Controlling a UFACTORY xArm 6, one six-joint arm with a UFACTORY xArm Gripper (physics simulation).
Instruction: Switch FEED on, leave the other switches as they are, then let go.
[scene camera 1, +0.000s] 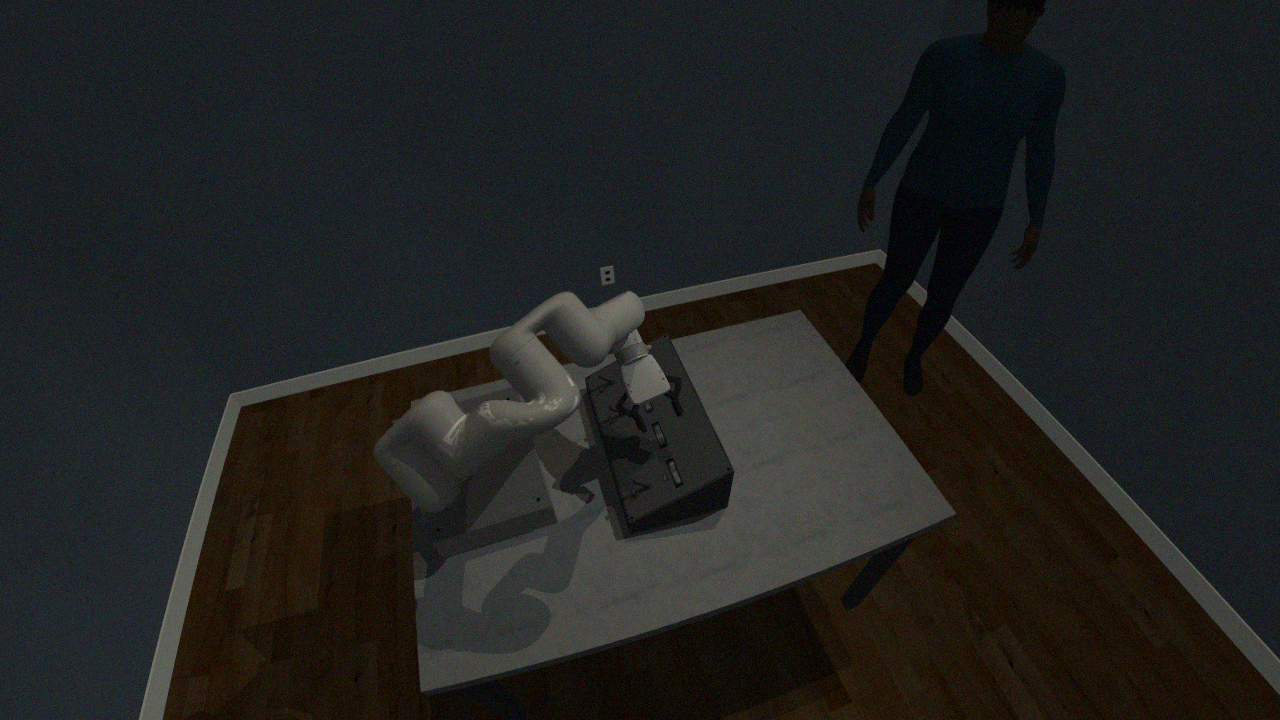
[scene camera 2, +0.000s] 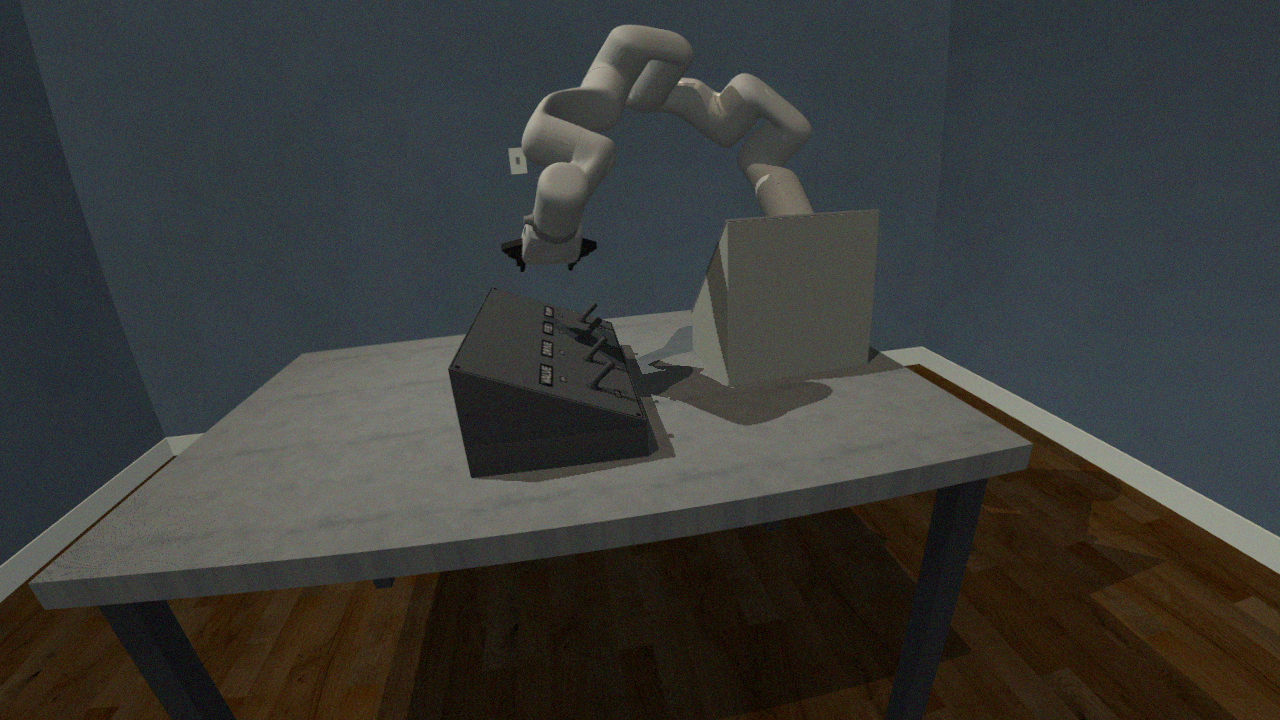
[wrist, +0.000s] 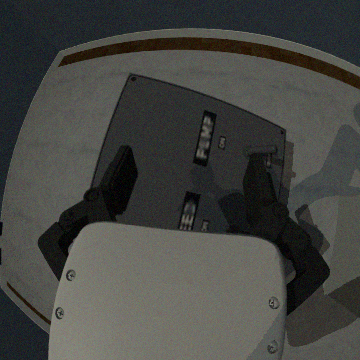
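Seen in the pictures: gripper, fingertip midpoint: (scene camera 1: 662, 423) (scene camera 2: 545, 264) (wrist: 189, 162); arm's base, link origin: (scene camera 2: 804, 252).
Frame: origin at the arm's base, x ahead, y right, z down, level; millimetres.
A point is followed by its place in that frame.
The dark sloped switch panel (scene camera 1: 693, 447) {x 560, y 142, z 76 mm} (scene camera 2: 501, 340) {x 591, y -81, z 72 mm} (wrist: 155, 115) {x 561, y 190, z 73 mm} stands on the table, with a row of labels and several levers. In the wrist view a label reading PUMP (wrist: 204, 138) {x 495, y 171, z 102 mm} has a small ON mark beside it and a lever (wrist: 261, 150) {x 414, y 162, z 105 mm} to its right, partly overlapped by a finger. A second label (wrist: 189, 211) {x 504, y 70, z 102 mm} is blurred and cut off by the gripper body; I cannot tell whether it says FEED. The FEED lever's position cannot be read. My gripper (scene camera 1: 660, 420) {x 493, y 106, z -10 mm} (scene camera 2: 546, 268) {x 493, y 106, z -10 mm} (wrist: 189, 162) {x 493, y 106, z -10 mm} is open and empty, above the panel and apart from it.
The panel stands on the pale table (scene camera 1: 805, 429) {x 933, y 129, z 220 mm} (scene camera 2: 358, 501) {x 817, y -253, z 220 mm} (wrist: 50, 135) {x 967, y 227, z 220 mm}. A large light block (scene camera 2: 796, 295) {x 67, y -87, z 60 mm} stands by the arm's base. The arm's shadow falls across the panel and table. A person (scene camera 1: 971, 134) stands beyond the table's far right corner.
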